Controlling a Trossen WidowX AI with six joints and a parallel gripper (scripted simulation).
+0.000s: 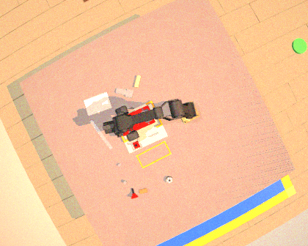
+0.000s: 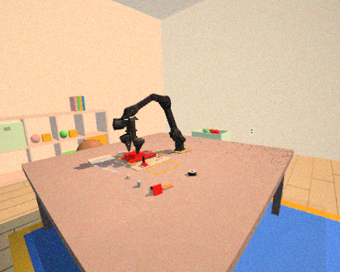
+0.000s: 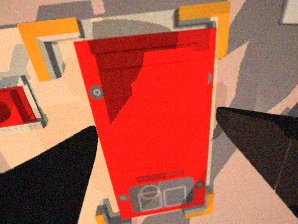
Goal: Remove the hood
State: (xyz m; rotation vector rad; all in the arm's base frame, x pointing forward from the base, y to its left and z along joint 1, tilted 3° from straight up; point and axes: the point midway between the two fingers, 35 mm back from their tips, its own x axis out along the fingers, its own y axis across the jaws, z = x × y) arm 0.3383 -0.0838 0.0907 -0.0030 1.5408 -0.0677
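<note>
My gripper tip is 10 mm above the red hood. Round my gripper tip: grey rod: 180 mm ahead, 50 mm below, 20 mm to the right; then white sheet: 190 mm to the right, 120 mm ahead, 50 mm below; then grey piece: 180 mm to the right, 60 mm behind, 40 mm below.
</note>
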